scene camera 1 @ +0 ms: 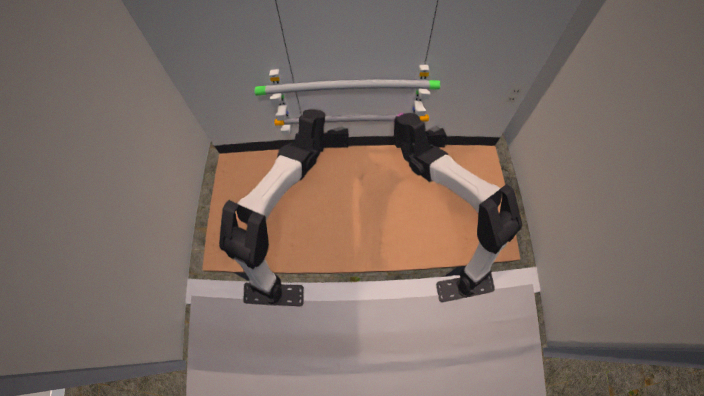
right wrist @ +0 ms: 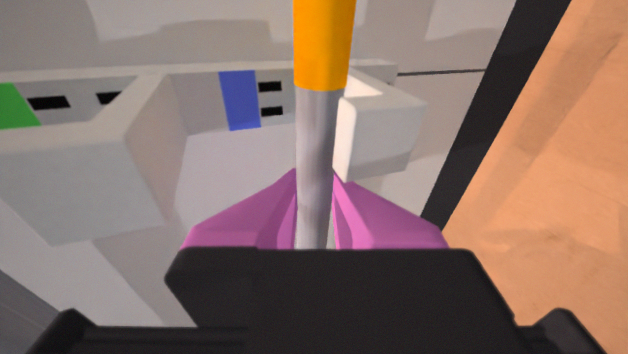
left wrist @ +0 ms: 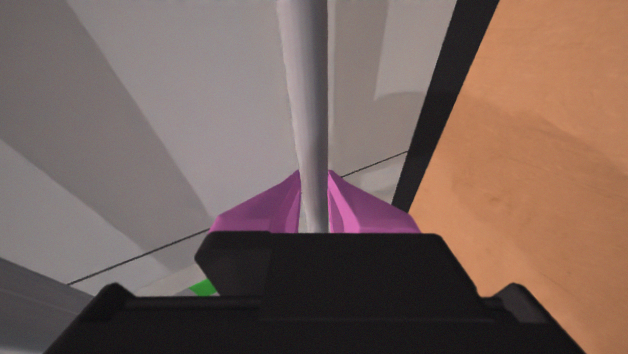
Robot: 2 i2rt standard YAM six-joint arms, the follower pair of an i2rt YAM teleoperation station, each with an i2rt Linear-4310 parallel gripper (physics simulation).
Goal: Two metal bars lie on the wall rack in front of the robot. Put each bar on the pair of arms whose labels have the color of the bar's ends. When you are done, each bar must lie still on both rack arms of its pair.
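Places are measured from the left arm's base along level axes (x back, y left, z down), in centimetres.
Where they show: left gripper, between the fingertips: (left wrist: 314, 177); right gripper, between the fingertips: (right wrist: 314, 177); left arm's base, origin of its link: (scene camera 1: 273, 294); right arm's base, origin of its link: (scene camera 1: 465, 287).
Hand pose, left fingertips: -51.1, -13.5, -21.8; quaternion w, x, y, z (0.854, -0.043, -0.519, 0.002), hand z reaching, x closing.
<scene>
Things, the pixels of their top centre, and the offset from my left fingertips, as dx, dy, dz. "spot": a spot on its surface instead. Level surfaces: height alone.
- orange-ended bar, centre of its top: (right wrist: 297, 316) (scene camera 1: 351, 116) +0.2, -12.3, -1.3
- blue label, a spot on its surface: (right wrist: 240, 100) spot: -1.4, -32.6, -3.3
- green-ended bar, centre of its top: (scene camera 1: 347, 81) +0.2, -11.4, -16.7
- green label, a spot on its surface: (right wrist: 17, 105) spot: -1.4, -33.1, -10.3
- pale table, height of its surface: dz +21.4
The orange-ended bar (scene camera 1: 361, 118) (left wrist: 310, 100) (right wrist: 314, 130) is level in front of the lower rack. My left gripper (left wrist: 314, 177) is shut on it; its fingers are hidden in the scene view. My right gripper (scene camera 1: 401, 115) (right wrist: 314, 177) is shut on it near its orange end (right wrist: 324, 45). In the right wrist view that end passes in front of the lowest rack arm (right wrist: 382, 132), beside a blue label (right wrist: 240, 100); contact is unclear. The green-ended bar (scene camera 1: 350, 85) spans the upper rack, just below the orange labels (scene camera 1: 274, 79) (scene camera 1: 424, 74). A green label (right wrist: 17, 105) shows further left.
Another rack arm (right wrist: 85, 185) juts out left of the held bar in the right wrist view. A black strip (scene camera 1: 370, 141) runs along the wall's foot, above a brown floor panel (scene camera 1: 310, 220). Tall grey side panels (scene camera 1: 100, 200) (scene camera 1: 615, 200) stand on both sides. A pale table (scene camera 1: 270, 340) lies behind the arm bases.
</scene>
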